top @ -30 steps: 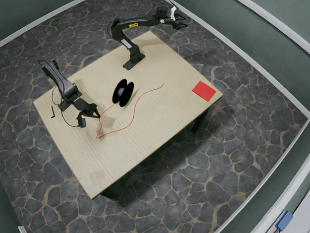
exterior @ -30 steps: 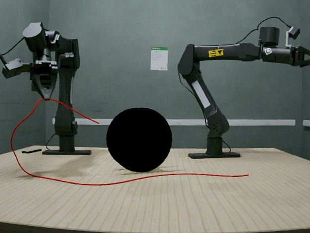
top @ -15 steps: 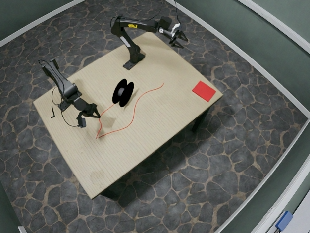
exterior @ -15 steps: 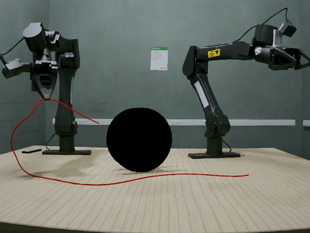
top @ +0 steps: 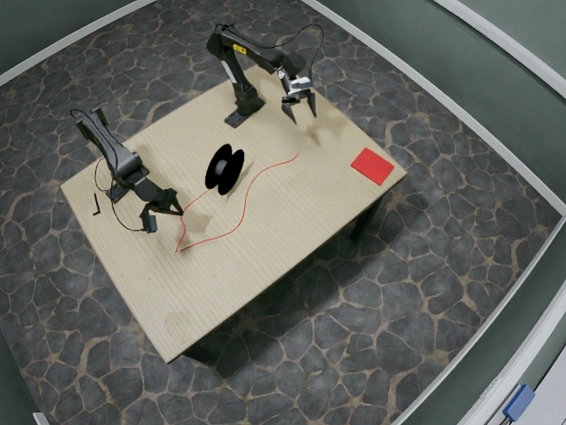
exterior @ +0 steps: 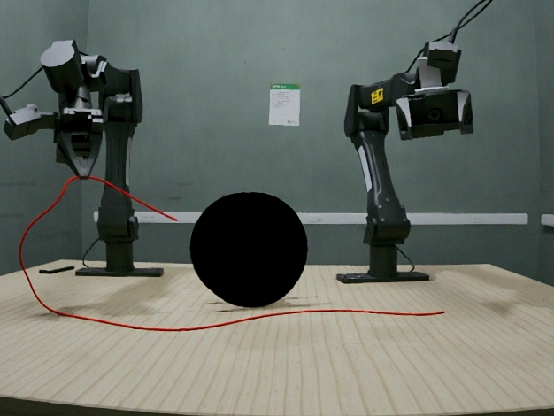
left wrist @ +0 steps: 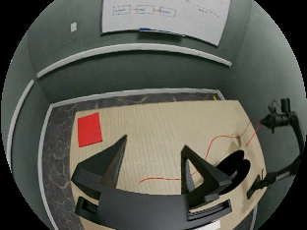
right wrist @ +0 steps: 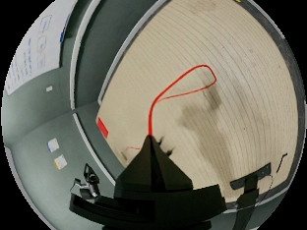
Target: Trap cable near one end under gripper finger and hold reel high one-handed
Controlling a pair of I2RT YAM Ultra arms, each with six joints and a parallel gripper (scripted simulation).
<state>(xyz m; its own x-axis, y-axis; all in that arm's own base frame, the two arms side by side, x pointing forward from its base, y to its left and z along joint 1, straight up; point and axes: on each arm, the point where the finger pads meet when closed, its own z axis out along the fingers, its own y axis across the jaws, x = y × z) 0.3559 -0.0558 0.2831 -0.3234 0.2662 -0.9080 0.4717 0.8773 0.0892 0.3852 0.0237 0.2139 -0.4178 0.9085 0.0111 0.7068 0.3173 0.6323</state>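
My left gripper is now 280 mm to the left of the black reel, 190 mm above it and 100 mm past it. Round my left hand: flat red square 280 mm below, 230 mm to the left, 190 mm ahead; small black hex key 780 mm to the right, 340 mm behind, 280 mm below.
Now: the black reel 12 cm behind my right hand, 24 cm to the left of it and 12 cm below it. The rest, counted from my right hand: flat red square (18 cm ahead, 76 cm to the left, 21 cm below); small black hex key (35 cm behind, 26 cm to the right, 21 cm below).
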